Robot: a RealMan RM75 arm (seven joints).
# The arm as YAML. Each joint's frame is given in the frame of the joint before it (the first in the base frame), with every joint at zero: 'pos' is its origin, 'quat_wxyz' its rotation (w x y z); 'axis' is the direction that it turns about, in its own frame. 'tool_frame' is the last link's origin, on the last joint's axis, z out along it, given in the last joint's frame.
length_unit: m
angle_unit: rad
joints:
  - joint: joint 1
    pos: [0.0, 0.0, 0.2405]
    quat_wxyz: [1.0, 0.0, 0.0, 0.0]
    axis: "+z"
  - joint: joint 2
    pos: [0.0, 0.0, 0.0]
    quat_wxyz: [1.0, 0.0, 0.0, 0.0]
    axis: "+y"
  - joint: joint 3
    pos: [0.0, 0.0, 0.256]
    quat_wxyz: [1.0, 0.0, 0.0, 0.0]
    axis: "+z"
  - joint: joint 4
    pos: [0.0, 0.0, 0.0]
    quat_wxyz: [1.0, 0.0, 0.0, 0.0]
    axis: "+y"
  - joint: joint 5
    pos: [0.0, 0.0, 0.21]
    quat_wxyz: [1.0, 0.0, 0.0, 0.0]
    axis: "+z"
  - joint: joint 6
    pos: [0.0, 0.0, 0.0]
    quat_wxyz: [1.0, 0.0, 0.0, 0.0]
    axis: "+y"
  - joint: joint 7
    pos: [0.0, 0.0, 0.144]
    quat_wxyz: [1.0, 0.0, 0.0, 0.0]
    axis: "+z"
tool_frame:
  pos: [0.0, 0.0, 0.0]
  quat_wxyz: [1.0, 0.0, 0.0, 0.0]
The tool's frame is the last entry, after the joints.
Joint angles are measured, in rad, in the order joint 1, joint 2, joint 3, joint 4, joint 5, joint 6, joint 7. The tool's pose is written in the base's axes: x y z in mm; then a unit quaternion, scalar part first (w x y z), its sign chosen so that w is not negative. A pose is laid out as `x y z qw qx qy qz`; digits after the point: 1 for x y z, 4 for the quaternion.
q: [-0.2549 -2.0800 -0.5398 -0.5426 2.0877 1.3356 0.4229]
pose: -266.7 275.7 -52.5 0.6441 -0.7002 -0.0862 -0.2957
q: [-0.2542 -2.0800 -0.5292 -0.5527 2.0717 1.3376 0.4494]
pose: -265.2 275.0 -53.3 0.6479 -0.6992 -0.0822 -0.2909
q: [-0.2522 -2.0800 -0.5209 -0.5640 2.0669 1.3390 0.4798]
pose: -262.8 273.9 -54.6 0.6500 -0.7002 -0.0742 -0.2859
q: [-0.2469 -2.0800 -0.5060 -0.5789 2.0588 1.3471 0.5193]
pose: -259.9 271.1 -56.2 0.6534 -0.7003 -0.0636 -0.2803
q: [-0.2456 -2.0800 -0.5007 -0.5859 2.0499 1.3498 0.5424]
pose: -259.0 270.5 -56.3 0.6571 -0.6992 -0.0590 -0.2754
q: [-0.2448 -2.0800 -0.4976 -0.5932 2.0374 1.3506 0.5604]
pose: -258.6 270.5 -56.1 0.6612 -0.6970 -0.0580 -0.2713
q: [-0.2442 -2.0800 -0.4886 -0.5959 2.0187 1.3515 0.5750]
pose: -259.5 269.8 -56.3 0.6645 -0.6959 -0.0590 -0.2658
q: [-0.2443 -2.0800 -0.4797 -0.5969 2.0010 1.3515 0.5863]
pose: -260.7 269.4 -56.7 0.6670 -0.6953 -0.0604 -0.2607
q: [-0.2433 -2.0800 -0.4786 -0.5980 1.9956 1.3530 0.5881]
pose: -261.2 269.1 -56.3 0.6685 -0.6940 -0.0618 -0.2600
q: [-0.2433 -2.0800 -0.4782 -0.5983 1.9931 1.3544 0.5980]
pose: -261.3 269.1 -56.1 0.6706 -0.6935 -0.0590 -0.2568
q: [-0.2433 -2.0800 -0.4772 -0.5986 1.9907 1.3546 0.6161]
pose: -261.4 269.1 -56.1 0.6731 -0.6937 -0.0535 -0.2507
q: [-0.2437 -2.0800 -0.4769 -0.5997 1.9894 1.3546 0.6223]
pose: -261.2 269.2 -56.1 0.6739 -0.6936 -0.0518 -0.2490
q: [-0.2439 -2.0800 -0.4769 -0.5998 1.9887 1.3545 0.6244]
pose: -261.2 269.3 -56.0 0.6743 -0.6936 -0.0513 -0.2483
